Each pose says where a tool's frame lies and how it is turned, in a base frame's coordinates. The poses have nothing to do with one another.
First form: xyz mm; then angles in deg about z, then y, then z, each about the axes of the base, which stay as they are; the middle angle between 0 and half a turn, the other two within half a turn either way.
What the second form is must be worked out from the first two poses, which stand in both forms.
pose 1, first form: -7.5 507.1 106.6 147.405 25.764 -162.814
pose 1, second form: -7.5 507.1 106.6 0.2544 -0.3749 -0.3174
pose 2, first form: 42.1 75.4 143.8 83.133 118.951 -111.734
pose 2, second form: 42.1 75.4 143.8 2.0791 0.1048 -0.3211
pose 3, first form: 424.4 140.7 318.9 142.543 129.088 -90.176
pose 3, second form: 424.4 140.7 318.9 2.4989 -0.6638 -0.6917
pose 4, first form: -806.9 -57.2 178.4 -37.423 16.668 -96.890
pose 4, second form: -806.9 -57.2 178.4 -0.1800 0.2298 -2.3650
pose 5, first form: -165.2 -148.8 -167.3 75.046 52.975 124.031
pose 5, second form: -165.2 -148.8 -167.3 0.9079 0.2075 -2.7071
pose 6, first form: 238.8 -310.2 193.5 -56.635 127.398 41.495
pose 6, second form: 238.8 -310.2 193.5 -2.3120 0.4522 -1.2270
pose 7, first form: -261.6 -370.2 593.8 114.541 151.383 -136.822
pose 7, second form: -261.6 -370.2 593.8 2.6809 -0.2003 -1.1984
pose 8, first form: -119.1 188.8 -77.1 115.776 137.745 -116.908
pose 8, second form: -119.1 188.8 -77.1 2.4559 -0.2967 -0.8129
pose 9, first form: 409.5 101.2 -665.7 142.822 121.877 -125.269
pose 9, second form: 409.5 101.2 -665.7 2.3705 -0.7431 -1.2238
